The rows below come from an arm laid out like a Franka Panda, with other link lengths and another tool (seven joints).
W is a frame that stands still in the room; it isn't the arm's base.
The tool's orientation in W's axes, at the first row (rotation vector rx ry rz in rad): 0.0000, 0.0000, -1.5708
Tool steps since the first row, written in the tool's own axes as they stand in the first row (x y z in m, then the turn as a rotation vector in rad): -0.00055, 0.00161, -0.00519, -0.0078, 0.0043, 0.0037; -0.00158, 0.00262, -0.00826, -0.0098, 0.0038, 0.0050; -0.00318, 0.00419, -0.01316, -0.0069, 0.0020, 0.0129; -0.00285, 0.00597, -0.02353, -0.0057, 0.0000, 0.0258; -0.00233, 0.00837, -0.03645, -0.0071, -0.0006, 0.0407; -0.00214, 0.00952, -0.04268, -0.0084, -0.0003, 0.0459; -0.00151, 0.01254, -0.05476, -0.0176, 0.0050, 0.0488; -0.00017, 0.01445, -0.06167, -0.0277, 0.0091, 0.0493; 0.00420, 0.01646, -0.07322, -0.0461, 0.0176, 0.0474; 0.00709, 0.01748, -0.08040, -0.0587, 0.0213, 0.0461
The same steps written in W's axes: 0.00161, 0.00055, -0.00519, 0.0043, 0.0078, 0.0037; 0.00262, 0.00158, -0.00826, 0.0038, 0.0098, 0.0050; 0.00419, 0.00318, -0.01316, 0.0020, 0.0069, 0.0129; 0.00597, 0.00285, -0.02353, 0.0000, 0.0057, 0.0258; 0.00837, 0.00233, -0.03645, -0.0006, 0.0071, 0.0407; 0.00952, 0.00214, -0.04268, -0.0003, 0.0084, 0.0459; 0.01254, 0.00151, -0.05476, 0.0050, 0.0176, 0.0488; 0.01445, 0.00017, -0.06167, 0.0091, 0.0277, 0.0493; 0.01646, -0.00420, -0.07322, 0.0176, 0.0461, 0.0474; 0.01748, -0.00709, -0.08040, 0.0213, 0.0587, 0.0461
